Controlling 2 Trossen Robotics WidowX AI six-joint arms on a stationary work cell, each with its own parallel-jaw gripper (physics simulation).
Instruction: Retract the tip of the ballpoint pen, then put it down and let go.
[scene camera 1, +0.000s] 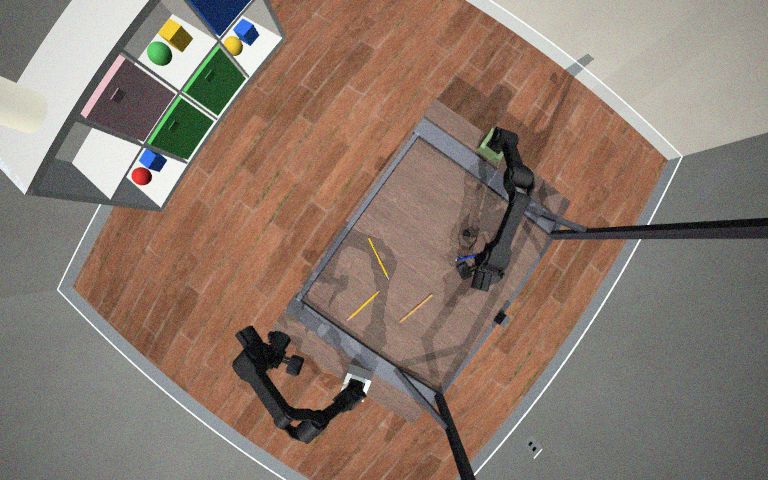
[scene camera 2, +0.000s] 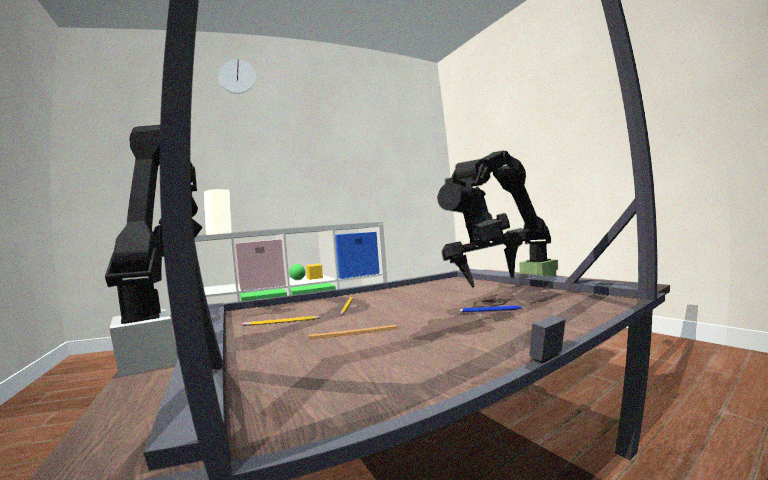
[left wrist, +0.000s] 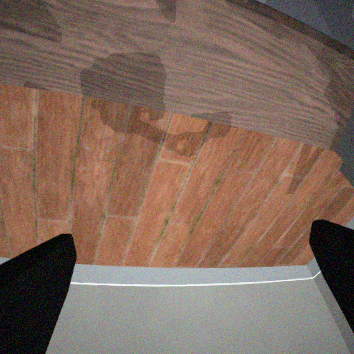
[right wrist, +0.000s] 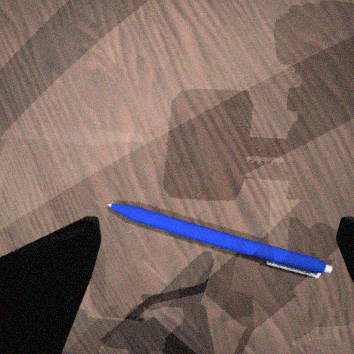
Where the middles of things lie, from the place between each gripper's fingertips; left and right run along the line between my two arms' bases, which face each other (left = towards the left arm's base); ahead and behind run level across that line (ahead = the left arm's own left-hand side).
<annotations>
Right now my right hand is 20 mm short of the blue ballpoint pen (right wrist: 279, 257), 20 mm to the left of it and 70 mm above it.
My left hand is 44 cm past the blue ballpoint pen, 68 cm to the left of it and 17 cm above it.
</annotations>
